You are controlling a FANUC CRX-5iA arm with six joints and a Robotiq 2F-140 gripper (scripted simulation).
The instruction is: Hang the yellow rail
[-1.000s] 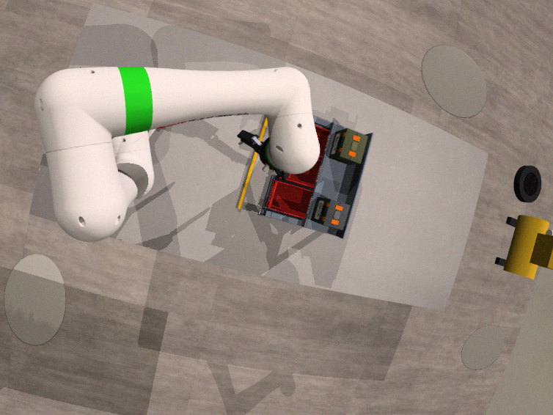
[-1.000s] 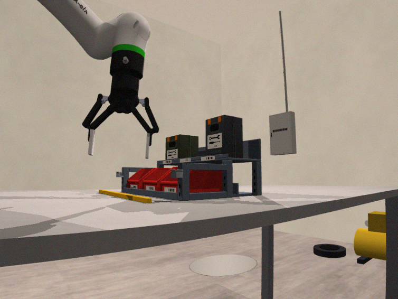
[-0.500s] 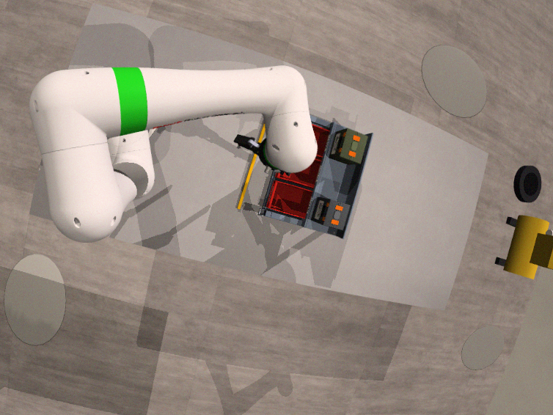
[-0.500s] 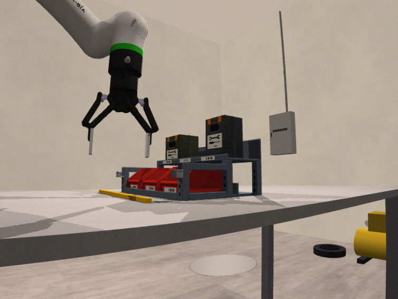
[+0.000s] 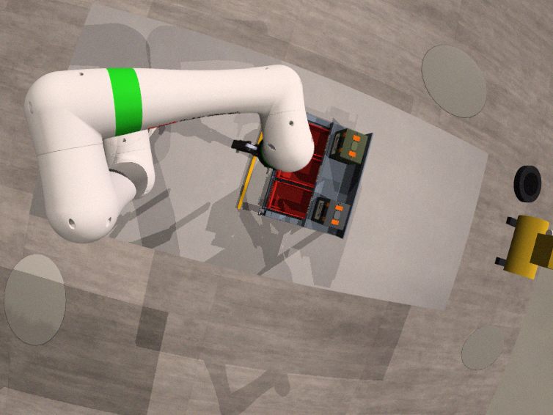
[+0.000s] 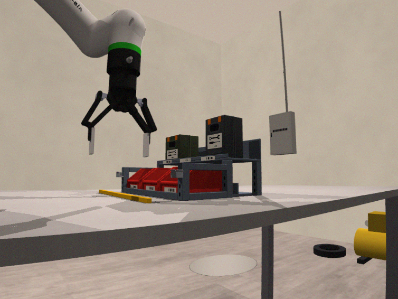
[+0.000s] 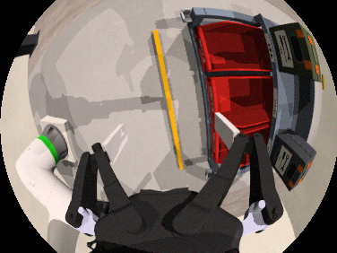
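Now: hand 110 mm above the yellow rail. Round my hand: green box 290 mm ahead, 90 mm to the left, 30 mm above; then dark box 250 mm ahead, 140 mm to the right, 40 mm above.
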